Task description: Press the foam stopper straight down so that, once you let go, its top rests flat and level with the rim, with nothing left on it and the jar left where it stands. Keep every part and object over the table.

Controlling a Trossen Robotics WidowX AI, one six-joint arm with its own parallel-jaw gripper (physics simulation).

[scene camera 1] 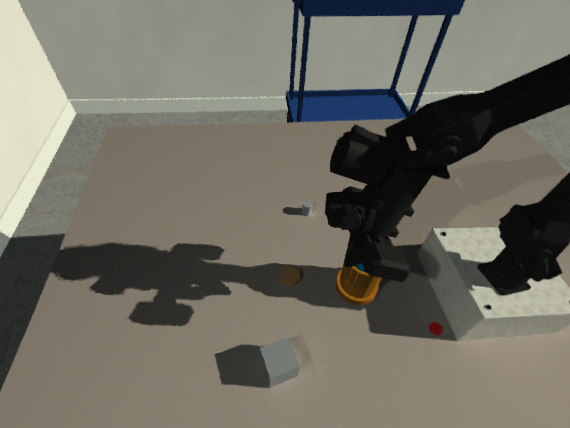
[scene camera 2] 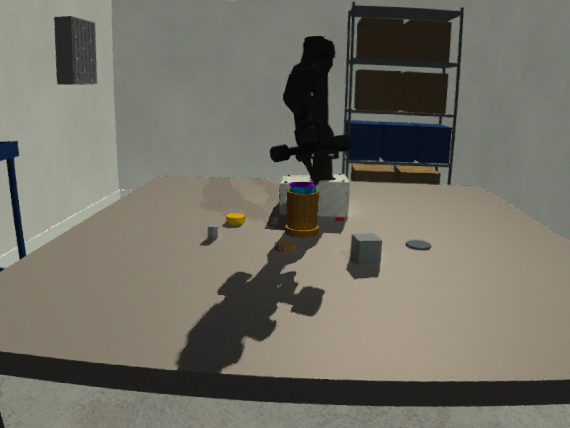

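Note:
An orange ribbed jar [scene camera 1: 358, 295] [scene camera 2: 302, 212] stands upright on the table, with a wider ring at its foot. The foam stopper [scene camera 1: 360, 267] [scene camera 2: 302, 190] sits in its mouth; in scene camera 2 a blue band and a purple top show above the rim. The stopper looks nearly level there; in scene camera 1 it is mostly hidden by the gripper. My gripper [scene camera 1: 356, 260] [scene camera 2: 316, 180] is shut and empty, pointing down. Its tips are at the stopper's top, toward the robot-base side in scene camera 2; whether they touch it cannot be told.
A brown disc [scene camera 1: 291, 275] [scene camera 2: 286, 247], grey cylinder [scene camera 1: 307, 208] [scene camera 2: 213, 232], grey block [scene camera 1: 281, 357] [scene camera 2: 366, 248], red disc [scene camera 1: 435, 328] [scene camera 2: 339, 218], yellow disc [scene camera 2: 235, 218] and grey disc [scene camera 2: 418, 244] lie around the jar. The white base block [scene camera 1: 525, 325] [scene camera 2: 335, 200] stands behind it.

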